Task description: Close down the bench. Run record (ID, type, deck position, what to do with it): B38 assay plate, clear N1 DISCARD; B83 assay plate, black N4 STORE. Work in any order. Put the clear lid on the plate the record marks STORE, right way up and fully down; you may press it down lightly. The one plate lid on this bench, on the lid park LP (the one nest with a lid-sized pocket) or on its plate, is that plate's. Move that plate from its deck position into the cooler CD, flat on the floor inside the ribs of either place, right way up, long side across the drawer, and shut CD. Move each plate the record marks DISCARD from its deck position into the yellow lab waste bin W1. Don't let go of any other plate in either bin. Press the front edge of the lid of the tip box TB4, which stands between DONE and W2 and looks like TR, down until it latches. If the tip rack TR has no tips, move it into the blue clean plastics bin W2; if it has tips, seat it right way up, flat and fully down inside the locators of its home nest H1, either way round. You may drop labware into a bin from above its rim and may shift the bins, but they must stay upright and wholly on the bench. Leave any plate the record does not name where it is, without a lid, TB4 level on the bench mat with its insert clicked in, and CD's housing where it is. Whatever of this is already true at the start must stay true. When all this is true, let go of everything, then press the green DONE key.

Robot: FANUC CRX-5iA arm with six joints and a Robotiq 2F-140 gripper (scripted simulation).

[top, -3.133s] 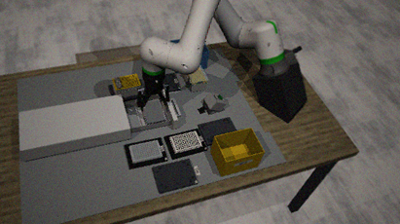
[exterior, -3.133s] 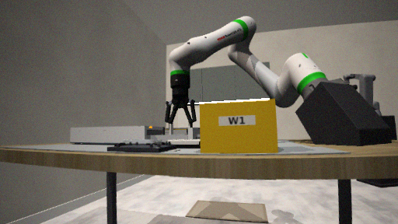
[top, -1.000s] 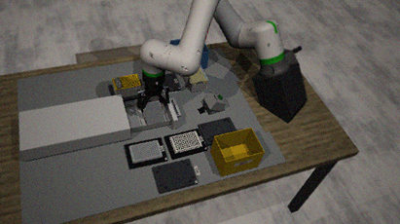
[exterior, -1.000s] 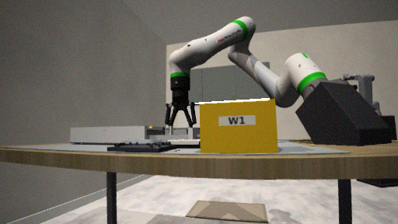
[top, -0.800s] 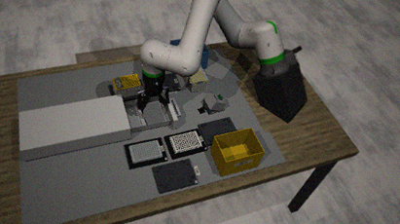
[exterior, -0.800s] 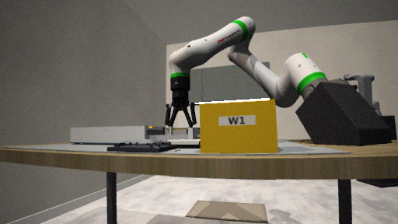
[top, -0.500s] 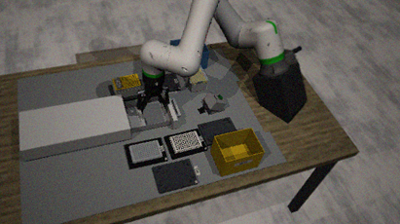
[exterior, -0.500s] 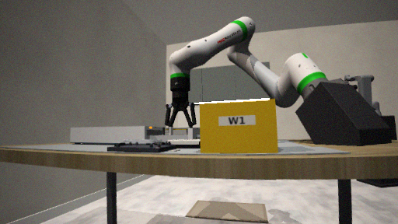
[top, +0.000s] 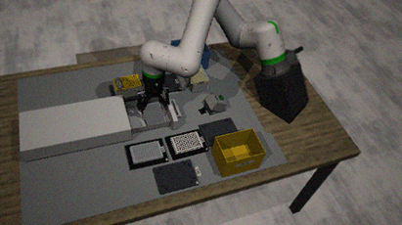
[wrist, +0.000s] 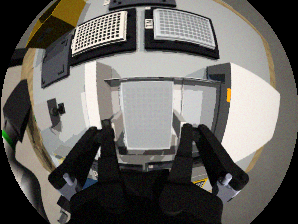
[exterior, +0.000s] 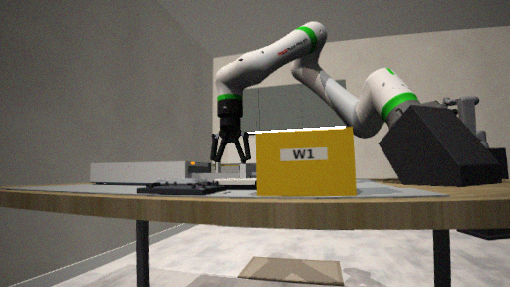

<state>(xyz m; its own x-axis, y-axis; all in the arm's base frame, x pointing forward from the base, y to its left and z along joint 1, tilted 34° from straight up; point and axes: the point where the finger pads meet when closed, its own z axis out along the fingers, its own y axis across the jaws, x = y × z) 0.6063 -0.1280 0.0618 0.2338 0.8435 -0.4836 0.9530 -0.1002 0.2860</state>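
Right now the clear lid is 10 mm below my hand. The rest, counted from my hand: cooler CD (180 mm ahead, 40 mm to the right, 10 mm below); black plate (20 mm below); cooler drawer (30 mm ahead, 20 mm below, 10 mm to the right).
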